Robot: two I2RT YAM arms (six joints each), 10 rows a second.
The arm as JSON. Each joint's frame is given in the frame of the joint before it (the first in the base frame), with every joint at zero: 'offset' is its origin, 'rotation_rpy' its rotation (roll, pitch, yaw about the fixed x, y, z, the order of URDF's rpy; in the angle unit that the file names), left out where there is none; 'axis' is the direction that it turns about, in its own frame. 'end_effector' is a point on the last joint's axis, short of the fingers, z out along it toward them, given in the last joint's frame.
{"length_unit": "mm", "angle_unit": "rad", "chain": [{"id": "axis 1", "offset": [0.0, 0.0, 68.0], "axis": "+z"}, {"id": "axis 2", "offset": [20.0, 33.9, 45.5], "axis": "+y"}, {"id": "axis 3", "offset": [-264.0, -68.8, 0.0], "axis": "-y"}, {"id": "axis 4", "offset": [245.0, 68.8, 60.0], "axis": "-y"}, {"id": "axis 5", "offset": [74.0, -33.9, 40.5], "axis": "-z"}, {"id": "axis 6", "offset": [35.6, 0.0, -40.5], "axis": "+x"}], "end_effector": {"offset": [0.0, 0.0, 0.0], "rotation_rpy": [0.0, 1.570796, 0.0]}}
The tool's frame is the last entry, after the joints.
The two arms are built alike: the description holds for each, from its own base.
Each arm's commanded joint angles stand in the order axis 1, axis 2, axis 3, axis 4, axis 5, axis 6.
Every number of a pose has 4 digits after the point. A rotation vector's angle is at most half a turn.
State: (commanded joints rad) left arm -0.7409 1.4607 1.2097 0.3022 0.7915 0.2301; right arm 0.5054 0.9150 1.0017 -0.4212 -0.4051 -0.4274
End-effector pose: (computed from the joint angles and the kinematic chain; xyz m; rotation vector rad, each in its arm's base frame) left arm 0.2353 -0.2496 0.3782 1.2709 1.0090 -0.9955; right arm 0.1671 0.1085 0.3687 -1.0912 1.5565 0.4381
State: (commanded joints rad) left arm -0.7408 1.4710 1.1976 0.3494 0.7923 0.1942; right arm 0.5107 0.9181 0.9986 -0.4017 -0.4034 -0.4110
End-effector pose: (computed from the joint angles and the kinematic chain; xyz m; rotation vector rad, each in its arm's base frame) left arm 0.2371 -0.2512 0.3753 1.2507 1.0101 -1.0169; right arm 0.1679 0.1101 0.3690 -1.0784 1.5520 0.4490
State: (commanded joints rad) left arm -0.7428 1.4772 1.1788 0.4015 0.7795 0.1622; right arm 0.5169 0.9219 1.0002 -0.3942 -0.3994 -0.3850
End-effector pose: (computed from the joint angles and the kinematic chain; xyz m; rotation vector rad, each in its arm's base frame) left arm 0.2379 -0.2524 0.3719 1.2236 1.0117 -1.0272; right arm 0.1684 0.1116 0.3696 -1.0605 1.5613 0.4664
